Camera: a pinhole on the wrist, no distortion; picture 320 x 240 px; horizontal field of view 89.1 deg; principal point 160.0 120.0 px. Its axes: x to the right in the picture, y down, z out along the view. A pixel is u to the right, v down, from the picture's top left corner.
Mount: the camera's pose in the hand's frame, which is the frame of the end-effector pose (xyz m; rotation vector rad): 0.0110 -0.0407 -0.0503 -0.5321 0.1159 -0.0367
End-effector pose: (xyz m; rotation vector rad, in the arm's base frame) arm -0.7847 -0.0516 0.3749 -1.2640 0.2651 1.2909
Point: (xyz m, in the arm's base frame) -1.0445 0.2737 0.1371
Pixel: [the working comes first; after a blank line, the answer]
In the camera's frame: 0.2030 0.0903 0.4796

228.8 150.6
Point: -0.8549 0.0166 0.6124
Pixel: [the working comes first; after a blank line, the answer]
In the camera's frame: -0.1948 -0.1560 0.1493

outside the picture
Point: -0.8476 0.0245 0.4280
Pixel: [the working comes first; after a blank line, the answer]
In the camera's frame: -0.0493 -0.0424 0.1568

108.9 76.0
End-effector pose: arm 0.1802 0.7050 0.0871 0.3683 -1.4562 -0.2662
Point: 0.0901 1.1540 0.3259
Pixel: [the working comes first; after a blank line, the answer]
In the camera's frame: -0.0272 0.4136 0.3836

outside the picture
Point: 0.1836 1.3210 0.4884
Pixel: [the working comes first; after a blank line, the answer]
In the camera's frame: 0.0598 0.6461 0.4215

outside the picture
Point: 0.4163 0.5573 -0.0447
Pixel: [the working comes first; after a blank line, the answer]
In the camera's frame: -0.0203 -0.0438 -0.2412

behind the camera
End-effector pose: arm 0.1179 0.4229 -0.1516 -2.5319 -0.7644 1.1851
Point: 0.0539 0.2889 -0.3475
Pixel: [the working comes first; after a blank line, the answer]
In the camera's frame: -0.0303 0.0686 0.3005

143.6 157.1
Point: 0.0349 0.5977 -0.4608
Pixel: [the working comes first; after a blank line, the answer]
In the camera's frame: 0.2064 -0.1605 0.2936

274.3 31.2
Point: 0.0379 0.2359 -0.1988
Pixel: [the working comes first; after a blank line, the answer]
In the camera's frame: -0.1524 0.0891 0.2013

37.0 191.9
